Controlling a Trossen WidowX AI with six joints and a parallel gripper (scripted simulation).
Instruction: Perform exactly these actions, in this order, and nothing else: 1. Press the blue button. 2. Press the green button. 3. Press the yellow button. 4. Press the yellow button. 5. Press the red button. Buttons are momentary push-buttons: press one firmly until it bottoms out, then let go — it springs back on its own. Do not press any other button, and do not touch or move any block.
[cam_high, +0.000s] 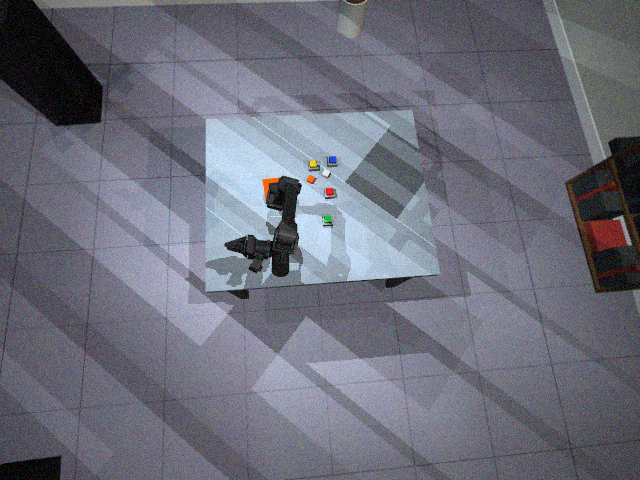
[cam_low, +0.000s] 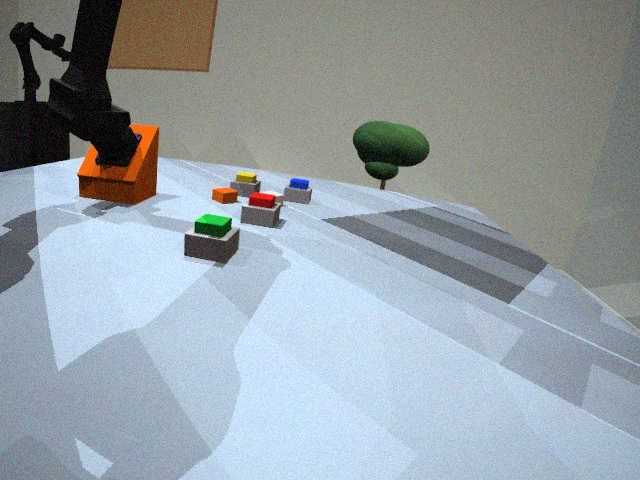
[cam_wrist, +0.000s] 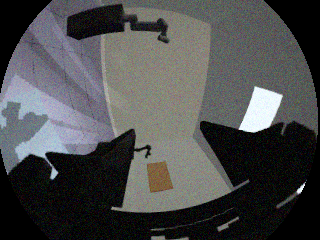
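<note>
My gripper tip is now 510 mm to the right of the blue button, 470 mm short of it and 430 mm above it. The rest, counted from my gripper tip: green button (430 mm below, 400 mm ahead, 200 mm to the left); red button (430 mm below, 430 mm ahead, 340 mm to the left); small orange block (460 mm below, 420 mm to the left, 350 mm ahead).
</note>
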